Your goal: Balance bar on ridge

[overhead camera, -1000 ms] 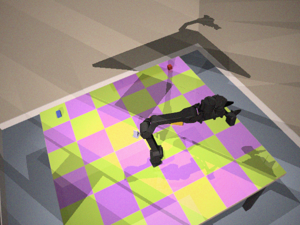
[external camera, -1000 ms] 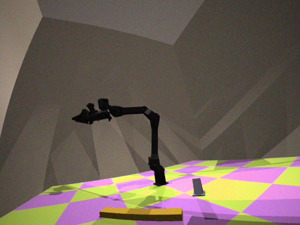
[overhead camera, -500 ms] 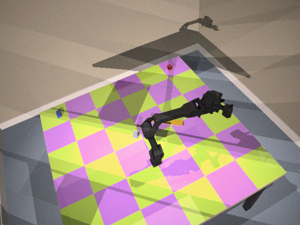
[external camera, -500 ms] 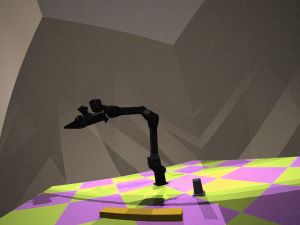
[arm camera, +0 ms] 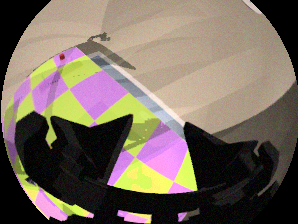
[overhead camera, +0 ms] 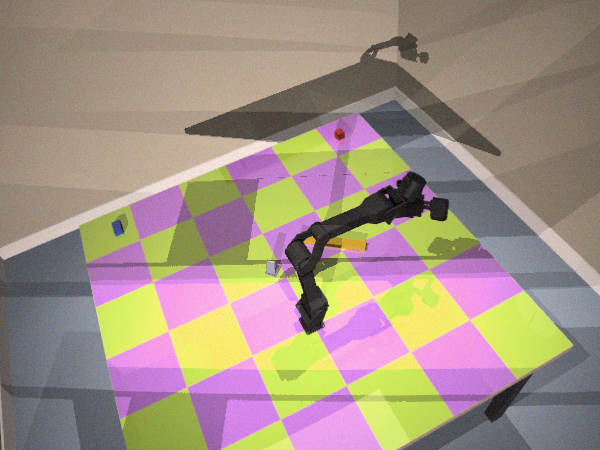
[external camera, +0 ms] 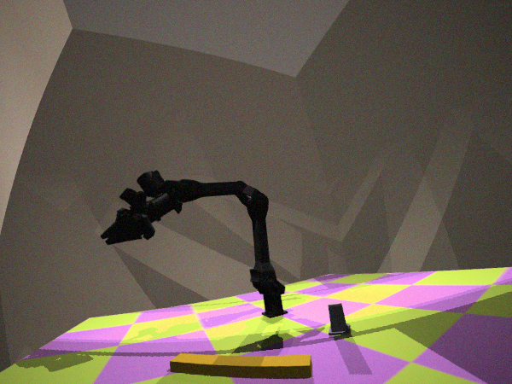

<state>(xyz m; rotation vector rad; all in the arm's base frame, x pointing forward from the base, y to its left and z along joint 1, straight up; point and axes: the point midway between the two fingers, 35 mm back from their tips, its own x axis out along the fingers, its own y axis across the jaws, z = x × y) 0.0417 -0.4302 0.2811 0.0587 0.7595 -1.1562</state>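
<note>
Now: gripper tip 25 cm to the right of the orange bar, 25 cm above it and 20 cm short of it. From my gripper tip the other things lie so: small blue block: 96 cm to the left, 69 cm ahead, 25 cm below; small red cube: 69 cm ahead, 25 cm below, 4 cm to the right.
</note>
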